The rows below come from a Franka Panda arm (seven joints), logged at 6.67 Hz.
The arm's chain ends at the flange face. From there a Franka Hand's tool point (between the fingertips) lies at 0.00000 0.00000 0.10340 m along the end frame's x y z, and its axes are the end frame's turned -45 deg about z.
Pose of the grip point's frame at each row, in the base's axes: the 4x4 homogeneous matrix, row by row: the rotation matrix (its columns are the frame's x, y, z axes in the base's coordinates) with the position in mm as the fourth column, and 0 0 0 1 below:
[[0.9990, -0.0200, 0.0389, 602.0], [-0.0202, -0.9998, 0.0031, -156.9], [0.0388, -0.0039, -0.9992, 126.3], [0, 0, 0, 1]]
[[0.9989, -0.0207, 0.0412, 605.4], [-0.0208, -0.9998, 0.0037, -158.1], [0.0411, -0.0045, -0.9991, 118.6], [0, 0, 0, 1]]
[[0.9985, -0.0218, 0.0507, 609.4], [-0.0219, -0.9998, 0.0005, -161.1], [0.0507, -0.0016, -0.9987, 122.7], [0, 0, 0, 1]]
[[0.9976, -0.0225, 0.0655, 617.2], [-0.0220, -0.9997, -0.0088, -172.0], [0.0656, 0.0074, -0.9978, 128.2], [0, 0, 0, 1]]
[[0.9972, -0.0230, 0.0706, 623.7], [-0.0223, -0.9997, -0.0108, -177.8], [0.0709, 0.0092, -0.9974, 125.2], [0, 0, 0, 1]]
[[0.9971, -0.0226, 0.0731, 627.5], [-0.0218, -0.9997, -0.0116, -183.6], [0.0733, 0.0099, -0.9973, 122.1], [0, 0, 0, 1]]
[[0.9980, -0.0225, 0.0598, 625.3], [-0.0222, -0.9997, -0.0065, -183.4], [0.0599, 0.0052, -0.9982, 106.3], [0, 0, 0, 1]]
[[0.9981, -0.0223, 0.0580, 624.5], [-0.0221, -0.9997, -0.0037, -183.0], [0.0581, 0.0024, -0.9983, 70.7], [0, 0, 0, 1]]
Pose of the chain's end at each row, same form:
[[0.6923, -0.7205, 0.0389, 598.0], [-0.7212, -0.6927, 0.0031, -157.2], [0.0247, -0.0302, -0.9992, 229.6], [0, 0, 0, 1]]
[[0.6917, -0.7210, 0.0412, 601.1], [-0.7217, -0.6923, 0.0037, -158.5], [0.0259, -0.0322, -0.9991, 221.9], [0, 0, 0, 1]]
[[0.6906, -0.7215, 0.0507, 604.2], [-0.7225, -0.6915, 0.0005, -161.2], [0.0347, -0.0370, -0.9987, 226.0], [0, 0, 0, 1]]
[[0.6895, -0.7213, 0.0655, 610.4], [-0.7225, -0.6913, -0.0088, -171.1], [0.0516, -0.0412, -0.9978, 231.4], [0, 0, 0, 1]]
[[0.6889, -0.7214, 0.0706, 616.4], [-0.7227, -0.6911, -0.0108, -176.7], [0.0566, -0.0436, -0.9974, 228.3], [0, 0, 0, 1]]
[[0.6891, -0.7210, 0.0731, 619.9], [-0.7223, -0.6915, -0.0116, -182.4], [0.0588, -0.0448, -0.9973, 225.2], [0, 0, 0, 1]]
[[0.6898, -0.7216, 0.0598, 619.1], [-0.7226, -0.6912, -0.0065, -182.7], [0.0460, -0.0387, -0.9982, 209.5], [0, 0, 0, 1]]
[[0.6900, -0.7215, 0.0580, 618.5], [-0.7225, -0.6913, -0.0037, -182.6], [0.0428, -0.0394, -0.9983, 173.9], [0, 0, 0, 1]]

